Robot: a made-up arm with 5 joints.
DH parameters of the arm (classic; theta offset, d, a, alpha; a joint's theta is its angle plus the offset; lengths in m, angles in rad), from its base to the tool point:
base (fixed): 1.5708 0.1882 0 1.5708
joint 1: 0 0.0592 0.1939 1.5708
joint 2: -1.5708 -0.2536 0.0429 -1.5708
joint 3: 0 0.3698 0.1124 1.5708
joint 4: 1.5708 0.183 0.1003 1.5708
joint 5: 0 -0.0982 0.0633 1.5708
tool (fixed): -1.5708 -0.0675 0 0
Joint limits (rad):
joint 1: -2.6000..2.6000
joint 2: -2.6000..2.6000
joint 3: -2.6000..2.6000
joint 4: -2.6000..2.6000
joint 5: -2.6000..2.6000
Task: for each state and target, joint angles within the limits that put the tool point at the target. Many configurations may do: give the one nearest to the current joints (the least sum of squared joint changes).
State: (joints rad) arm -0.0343 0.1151 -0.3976 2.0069 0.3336
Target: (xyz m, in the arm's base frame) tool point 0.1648 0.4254 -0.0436
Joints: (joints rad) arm -0.5632 -0.0116 -0.4586 1.4556 0.3135
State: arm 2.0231 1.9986 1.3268 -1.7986 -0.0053
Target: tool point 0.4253 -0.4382 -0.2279
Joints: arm 2.3436 2.6000 1.7529 -2.1869 -0.2130
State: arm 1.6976 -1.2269 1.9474 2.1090 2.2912
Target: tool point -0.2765 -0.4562 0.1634
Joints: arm 1.8511 -1.2148 1.7578 2.1427 2.2185
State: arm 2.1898 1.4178 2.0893 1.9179 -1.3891
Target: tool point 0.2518 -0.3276 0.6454
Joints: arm 1.7011 1.2061 2.1399 1.4867 -1.1818
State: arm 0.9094 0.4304 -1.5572 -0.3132 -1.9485
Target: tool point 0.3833 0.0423 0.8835
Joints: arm 1.1793 0.4470 -1.8504 -0.2721 -1.5455
